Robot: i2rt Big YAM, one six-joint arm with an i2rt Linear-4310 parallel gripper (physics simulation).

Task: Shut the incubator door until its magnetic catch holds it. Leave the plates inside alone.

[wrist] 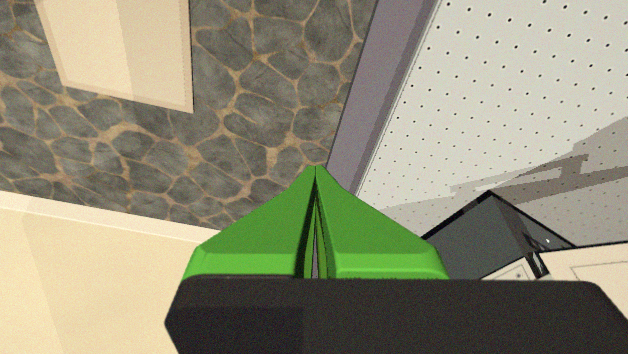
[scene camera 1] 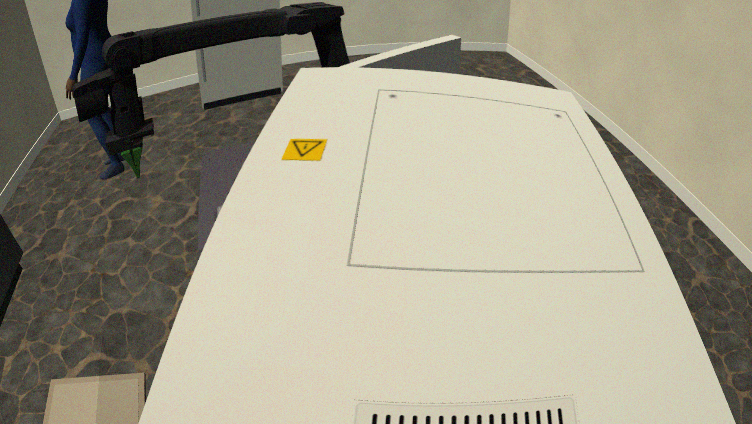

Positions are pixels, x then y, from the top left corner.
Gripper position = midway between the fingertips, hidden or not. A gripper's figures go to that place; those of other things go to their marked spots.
Scene:
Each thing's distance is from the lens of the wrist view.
gripper (wrist: 315, 178): 13 cm
white incubator (wrist: 489, 238): 56 cm

